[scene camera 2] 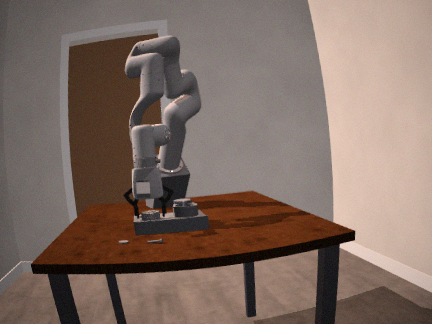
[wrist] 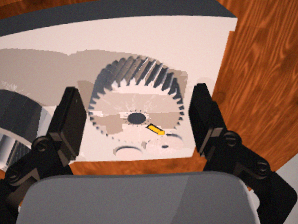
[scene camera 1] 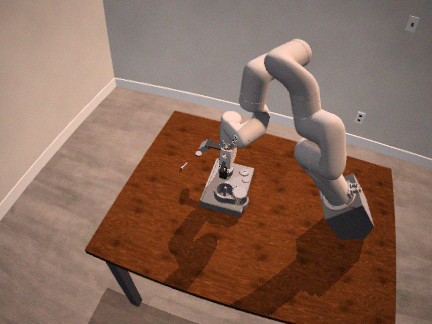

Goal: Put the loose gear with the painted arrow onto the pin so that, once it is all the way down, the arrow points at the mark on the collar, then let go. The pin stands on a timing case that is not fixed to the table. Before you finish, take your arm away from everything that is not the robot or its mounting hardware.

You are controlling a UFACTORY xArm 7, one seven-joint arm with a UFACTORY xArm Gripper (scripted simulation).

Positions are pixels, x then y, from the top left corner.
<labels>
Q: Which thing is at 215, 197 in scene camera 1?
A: A grey timing case.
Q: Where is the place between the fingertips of the gripper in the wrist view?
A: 136, 99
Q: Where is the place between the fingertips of the gripper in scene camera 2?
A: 150, 217
</labels>
